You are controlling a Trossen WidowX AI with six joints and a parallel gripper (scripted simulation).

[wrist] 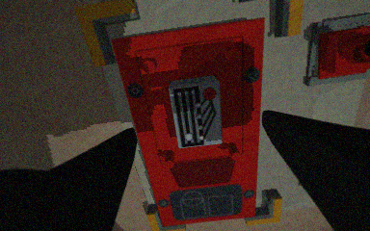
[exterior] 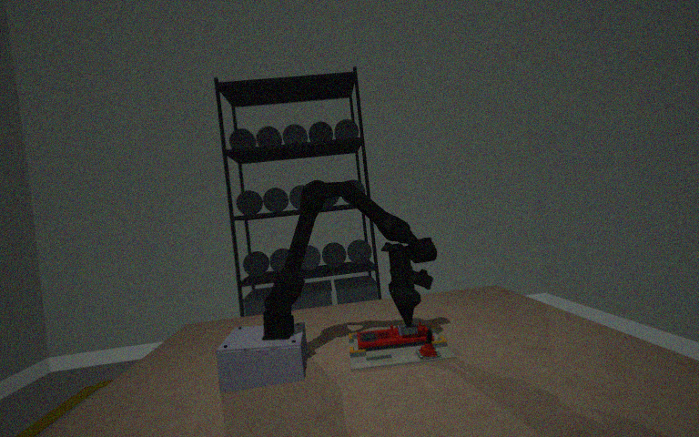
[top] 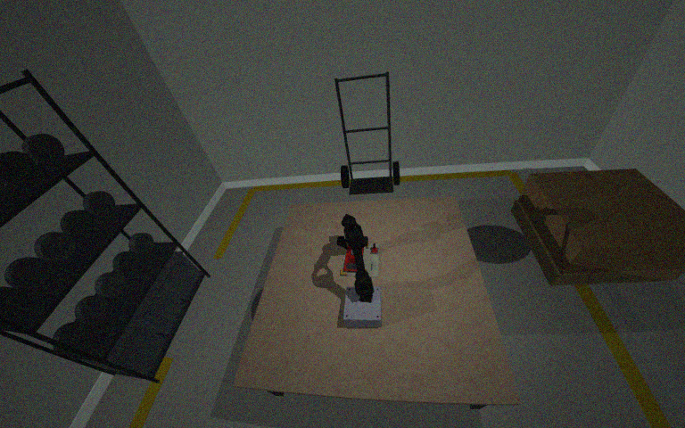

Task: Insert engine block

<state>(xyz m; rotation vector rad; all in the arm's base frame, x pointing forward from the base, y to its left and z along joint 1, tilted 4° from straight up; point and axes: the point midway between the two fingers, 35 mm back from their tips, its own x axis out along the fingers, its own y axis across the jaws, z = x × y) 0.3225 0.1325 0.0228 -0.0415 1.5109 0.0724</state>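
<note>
My gripper tip is 30 mm above the engine block. From my gripper tip the other things lie so: grey baseplate: 30 mm behind, 30 mm to the right, 40 mm below.
</note>
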